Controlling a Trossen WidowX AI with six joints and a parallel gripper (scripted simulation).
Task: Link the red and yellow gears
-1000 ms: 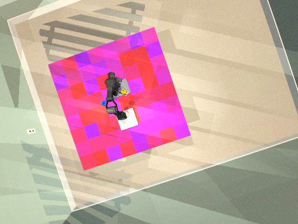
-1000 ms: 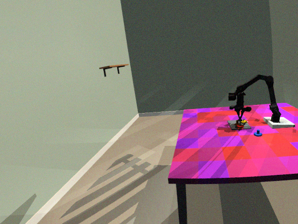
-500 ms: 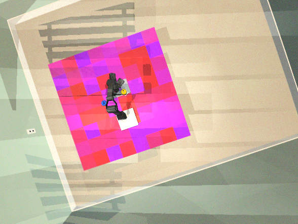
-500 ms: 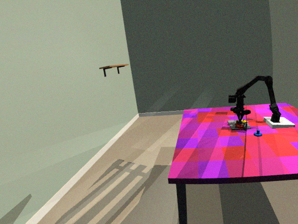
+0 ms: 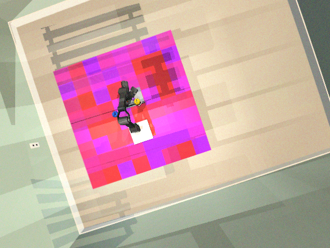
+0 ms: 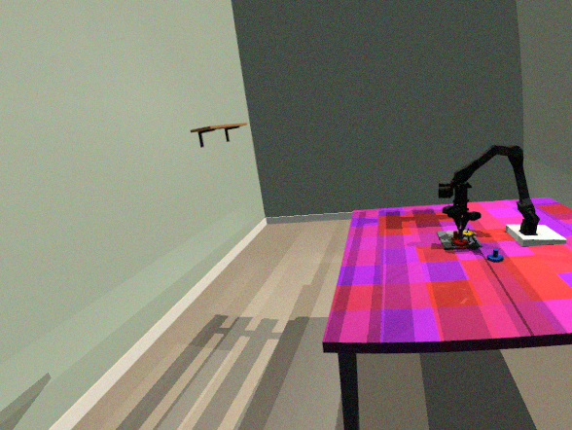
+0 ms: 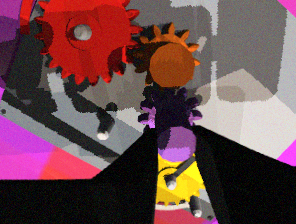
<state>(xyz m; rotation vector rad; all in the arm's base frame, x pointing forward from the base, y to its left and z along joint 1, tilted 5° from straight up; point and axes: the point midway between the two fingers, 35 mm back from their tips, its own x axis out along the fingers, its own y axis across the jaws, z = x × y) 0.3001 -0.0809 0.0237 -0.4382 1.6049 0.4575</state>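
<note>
Now: the orange gear 30 mm ahead of my gripper tip, 20 mm to the left of it and 20 mm below it. Round my gripper tip: purple gear 10 mm below; red gear 20 mm ahead, 70 mm to the left, 30 mm below; yellow gear 40 mm behind, 30 mm to the right, 30 mm below.
</note>
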